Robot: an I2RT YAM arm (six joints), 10 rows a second.
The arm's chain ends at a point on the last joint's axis. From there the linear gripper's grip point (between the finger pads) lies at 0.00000 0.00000 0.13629 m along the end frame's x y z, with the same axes.
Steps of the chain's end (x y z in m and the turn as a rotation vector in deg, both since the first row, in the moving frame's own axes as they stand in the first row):
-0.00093, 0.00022, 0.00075, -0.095, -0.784, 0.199
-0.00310, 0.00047, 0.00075, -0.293, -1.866, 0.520
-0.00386, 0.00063, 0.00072, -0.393, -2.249, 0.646
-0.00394, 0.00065, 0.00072, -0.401, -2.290, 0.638
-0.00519, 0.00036, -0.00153, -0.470, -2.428, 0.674
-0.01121, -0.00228, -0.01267, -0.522, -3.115, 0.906
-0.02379, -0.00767, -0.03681, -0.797, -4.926, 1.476
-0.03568, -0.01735, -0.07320, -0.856, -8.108, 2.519
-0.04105, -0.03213, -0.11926, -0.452, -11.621, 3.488
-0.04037, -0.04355, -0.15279, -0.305, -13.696, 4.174
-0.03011, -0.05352, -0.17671, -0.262, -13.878, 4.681
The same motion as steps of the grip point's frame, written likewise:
-0.00280, 0.00044, 0.00074, -0.095, -0.784, 0.199
-0.00754, 0.00115, 0.00068, -0.293, -1.866, 0.520
-0.00921, 0.00153, 0.00061, -0.393, -2.249, 0.646
-0.00939, 0.00157, 0.00061, -0.401, -2.290, 0.638
-0.01097, 0.00144, -0.00166, -0.470, -2.428, 0.674
-0.01863, -0.00110, -0.01288, -0.522, -3.115, 0.906
-0.03552, -0.00593, -0.03733, -0.797, -4.926, 1.476
-0.05494, -0.01574, -0.07458, -0.856, -8.108, 2.519
-0.06852, -0.03190, -0.12206, -0.452, -11.621, 3.488
-0.07264, -0.04401, -0.15667, -0.305, -13.696, 4.174
-0.06279, -0.05424, -0.18069, -0.262, -13.878, 4.681

